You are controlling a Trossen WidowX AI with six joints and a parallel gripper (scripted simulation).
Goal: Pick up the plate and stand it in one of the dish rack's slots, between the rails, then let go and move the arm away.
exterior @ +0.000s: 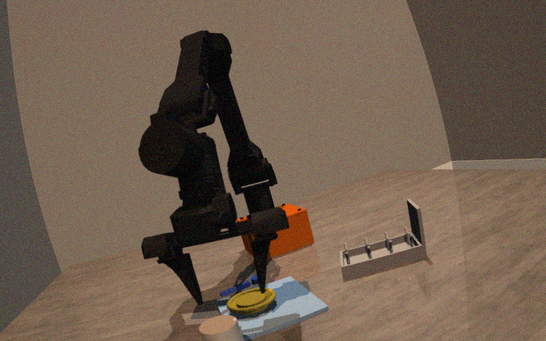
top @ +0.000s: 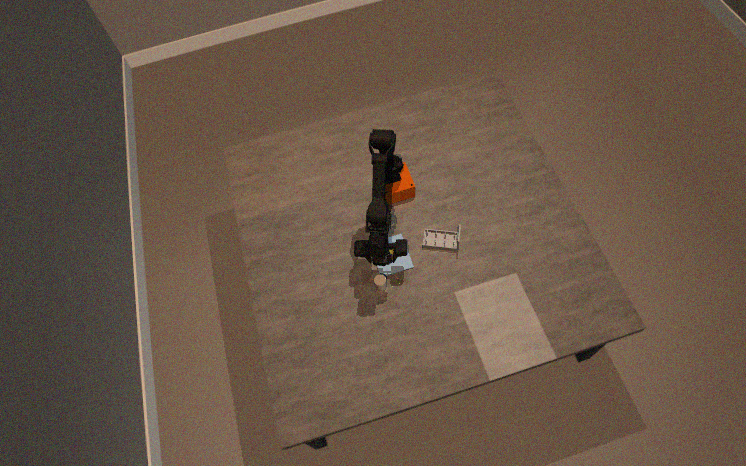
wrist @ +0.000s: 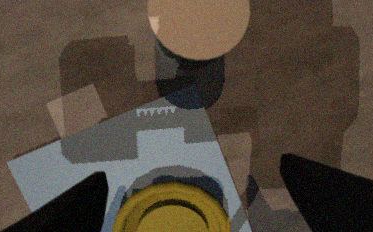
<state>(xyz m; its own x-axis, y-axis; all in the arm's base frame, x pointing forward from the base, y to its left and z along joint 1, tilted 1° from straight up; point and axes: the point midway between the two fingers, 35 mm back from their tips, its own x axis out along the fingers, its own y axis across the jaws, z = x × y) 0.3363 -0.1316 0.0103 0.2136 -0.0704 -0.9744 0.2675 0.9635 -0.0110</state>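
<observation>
Right now my gripper tip is 40 mm past the yellow plate, 30 mm to the right of it and 30 mm above it. Round my gripper tip: cream cup (70 mm ahead, 30 mm to the right, 20 mm below); then blue spoon (150 mm behind, 40 mm to the left, 40 mm below); then light blue mat (40 mm to the left, 40 mm below, 40 mm behind).
</observation>
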